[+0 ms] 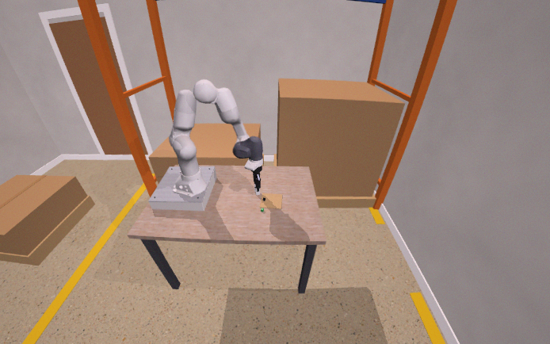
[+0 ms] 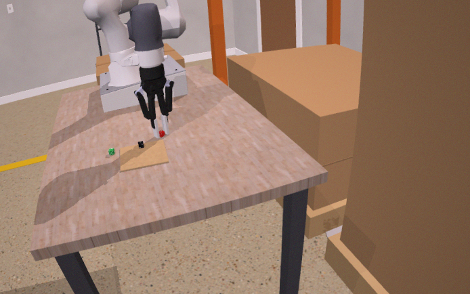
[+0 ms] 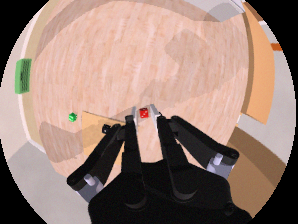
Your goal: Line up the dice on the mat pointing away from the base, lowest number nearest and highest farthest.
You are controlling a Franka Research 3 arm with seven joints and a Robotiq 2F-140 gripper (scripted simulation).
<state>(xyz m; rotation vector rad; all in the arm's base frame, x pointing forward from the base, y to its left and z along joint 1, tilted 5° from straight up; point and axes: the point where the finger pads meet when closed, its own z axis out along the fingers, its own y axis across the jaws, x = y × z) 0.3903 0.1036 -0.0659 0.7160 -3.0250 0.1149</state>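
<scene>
The red die is 3 cm below my hand. Round my hand: green die: 16 cm to the right, 7 cm ahead, 3 cm below; then tan mat: 11 cm ahead, 6 cm to the right, 3 cm below; then black die: 7 cm to the right, 6 cm ahead, 2 cm below.
</scene>
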